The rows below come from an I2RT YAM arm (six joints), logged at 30 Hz.
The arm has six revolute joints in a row. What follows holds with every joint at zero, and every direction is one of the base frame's. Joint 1 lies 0.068 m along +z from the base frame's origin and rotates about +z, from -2.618 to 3.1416 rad. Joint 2 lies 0.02 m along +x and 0.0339 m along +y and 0.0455 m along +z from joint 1 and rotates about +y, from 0 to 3.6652 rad. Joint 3 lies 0.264 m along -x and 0.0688 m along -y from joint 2 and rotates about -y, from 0 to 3.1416 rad. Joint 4 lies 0.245 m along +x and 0.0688 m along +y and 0.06 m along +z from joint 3 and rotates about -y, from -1.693 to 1.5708 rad. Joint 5 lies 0.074 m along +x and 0.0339 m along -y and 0.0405 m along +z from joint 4 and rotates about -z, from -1.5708 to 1.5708 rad. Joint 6 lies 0.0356 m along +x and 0.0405 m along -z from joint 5 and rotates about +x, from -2.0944 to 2.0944 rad. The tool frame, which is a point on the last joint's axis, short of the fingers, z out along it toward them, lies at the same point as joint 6; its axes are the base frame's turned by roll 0, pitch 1.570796 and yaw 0 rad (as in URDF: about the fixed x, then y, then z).
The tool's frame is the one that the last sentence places.
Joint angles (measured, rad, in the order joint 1, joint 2, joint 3, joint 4, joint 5, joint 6), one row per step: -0.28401 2.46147 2.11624 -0.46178 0.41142 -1.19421; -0.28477 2.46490 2.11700 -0.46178 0.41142 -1.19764; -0.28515 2.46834 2.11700 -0.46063 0.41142 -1.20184; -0.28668 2.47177 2.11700 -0.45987 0.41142 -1.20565; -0.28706 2.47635 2.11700 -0.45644 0.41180 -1.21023; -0.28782 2.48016 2.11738 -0.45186 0.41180 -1.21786; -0.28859 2.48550 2.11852 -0.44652 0.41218 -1.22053; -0.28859 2.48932 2.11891 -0.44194 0.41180 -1.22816; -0.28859 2.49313 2.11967 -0.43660 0.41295 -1.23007; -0.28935 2.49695 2.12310 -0.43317 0.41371 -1.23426; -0.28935 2.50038 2.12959 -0.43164 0.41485 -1.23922; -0.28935 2.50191 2.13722 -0.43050 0.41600 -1.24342; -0.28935 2.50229 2.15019 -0.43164 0.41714 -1.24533; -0.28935 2.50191 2.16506 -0.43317 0.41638 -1.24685; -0.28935 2.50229 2.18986 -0.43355 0.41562 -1.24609; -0.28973 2.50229 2.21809 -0.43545 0.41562 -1.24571; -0.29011 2.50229 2.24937 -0.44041 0.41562 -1.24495; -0.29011 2.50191 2.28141 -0.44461 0.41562 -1.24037
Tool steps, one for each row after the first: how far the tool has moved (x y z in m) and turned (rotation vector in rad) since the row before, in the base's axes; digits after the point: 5 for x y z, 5 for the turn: 0.00015 -0.00048 -0.00157 -0.00095 0.00449 0.00151; 0.00022 -0.00028 -0.00174 -0.00143 0.00456 0.00241; -0.00001 -0.00088 -0.00176 -0.00112 0.00470 0.00101; 0.00043 -0.00036 -0.00218 -0.00218 0.00375 0.00241; 0.00045 -0.00057 -0.00157 -0.00406 0.00319 0.00433; 0.00065 -0.00065 -0.00208 -0.00190 0.00049 0.00075; 0.00057 -0.00016 -0.00158 -0.00380 0.00312 0.00534; 0.00064 -0.00023 -0.00138 -0.00239 -0.00088 0.00048; 0.00065 -0.00066 -0.00067 -0.00345 -0.00039 0.00149; 0.00093 -0.00032 0.00039 -0.00454 -0.00135 0.00248; 0.00093 -0.00032 0.00175 -0.00494 -0.00431 0.00195; 0.00122 -0.00040 0.00394 -0.00500 -0.00965 0.00044; 0.00132 -0.00037 0.00494 -0.00418 -0.01243 0.00152; 0.00226 -0.00065 0.00791 -0.00596 -0.02363 0.00007; 0.00213 -0.00086 0.00919 -0.00731 -0.02545 -0.00061; 0.00189 -0.00079 0.01002 -0.00711 -0.02567 -0.00083; 0.00173 -0.00052 0.01060 -0.00548 -0.02975 -0.00263
